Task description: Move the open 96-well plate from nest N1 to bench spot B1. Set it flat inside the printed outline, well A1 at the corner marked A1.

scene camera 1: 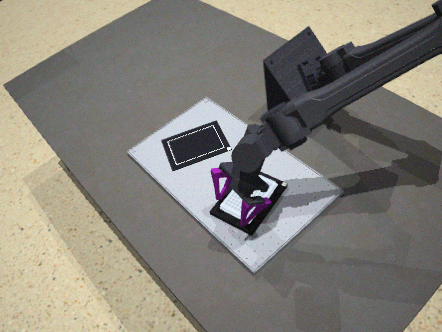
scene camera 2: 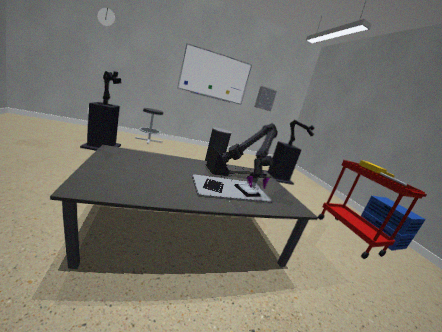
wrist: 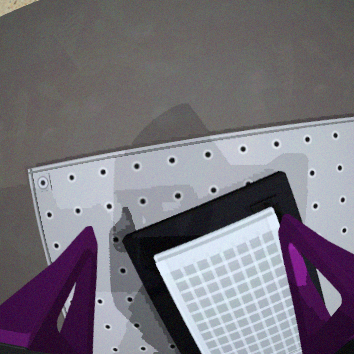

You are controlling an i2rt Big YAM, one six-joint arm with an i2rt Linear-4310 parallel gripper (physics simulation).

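The white 96-well plate sits in the black nest, its grid of wells facing up. My gripper is open above the plate. In the wrist view the right purple finger overlaps the plate's right edge, and the left finger is off to its left over the light board. The bench spot, a black rectangle with a white printed outline, lies apart from the nest, with a small white mark at one corner. Well labels are too small to read.
A light perforated board carries the nest and bench spot on the dark table. The arm reaches over the board from its upright base. A red cart stands beyond the table.
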